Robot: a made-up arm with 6 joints. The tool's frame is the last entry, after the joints.
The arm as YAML. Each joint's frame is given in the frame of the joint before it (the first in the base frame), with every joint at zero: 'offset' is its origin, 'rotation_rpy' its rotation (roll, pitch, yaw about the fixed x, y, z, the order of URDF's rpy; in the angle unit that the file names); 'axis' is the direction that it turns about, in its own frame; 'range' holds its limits. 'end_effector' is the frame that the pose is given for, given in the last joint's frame.
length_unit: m
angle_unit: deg
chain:
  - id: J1
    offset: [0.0, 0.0, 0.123]
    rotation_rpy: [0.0, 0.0, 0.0]
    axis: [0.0, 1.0, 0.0]
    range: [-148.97, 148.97]
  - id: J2
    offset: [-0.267, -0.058, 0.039]
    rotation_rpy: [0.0, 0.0, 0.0]
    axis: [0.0, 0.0, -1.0]
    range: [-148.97, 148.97]
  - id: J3
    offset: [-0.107, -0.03, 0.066]
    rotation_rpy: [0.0, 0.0, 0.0]
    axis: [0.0, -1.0, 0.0]
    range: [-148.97, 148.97]
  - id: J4
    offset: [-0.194, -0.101, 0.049]
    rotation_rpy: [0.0, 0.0, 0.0]
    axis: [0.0, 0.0, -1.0]
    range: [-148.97, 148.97]
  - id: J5
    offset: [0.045, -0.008, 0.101]
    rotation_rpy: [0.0, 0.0, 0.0]
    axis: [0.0, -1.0, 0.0]
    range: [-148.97, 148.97]
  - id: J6
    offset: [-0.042, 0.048, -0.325]
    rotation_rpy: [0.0, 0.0, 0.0]
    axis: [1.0, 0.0, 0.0]
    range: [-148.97, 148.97]
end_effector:
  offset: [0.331, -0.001, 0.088]
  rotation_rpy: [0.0, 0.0, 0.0]
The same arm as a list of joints. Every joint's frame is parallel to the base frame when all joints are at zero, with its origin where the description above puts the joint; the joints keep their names.
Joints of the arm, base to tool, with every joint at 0 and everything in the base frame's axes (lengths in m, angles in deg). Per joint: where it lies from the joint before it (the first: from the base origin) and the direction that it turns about. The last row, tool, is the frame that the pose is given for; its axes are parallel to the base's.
J1: axis 0 1 0 offset 0 0 0.123
J2: axis 0 0 -1 offset -0.267 -0.058 0.039
J3: axis 0 -1 0 offset -0.107 -0.03 0.066
J4: axis 0 0 -1 offset -0.194 -0.101 0.049
J5: axis 0 -1 0 offset 0.045 -0.008 0.101
J6: axis 1 0 0 offset -0.042 0.048 -0.325
tool: offset 0.331 -0.001 0.088
Joint limits (deg, base to tool): -148.97..148.97 -148.97..148.97 -148.97..148.97 -148.97..148.97 -148.97..148.97 -148.97..148.97

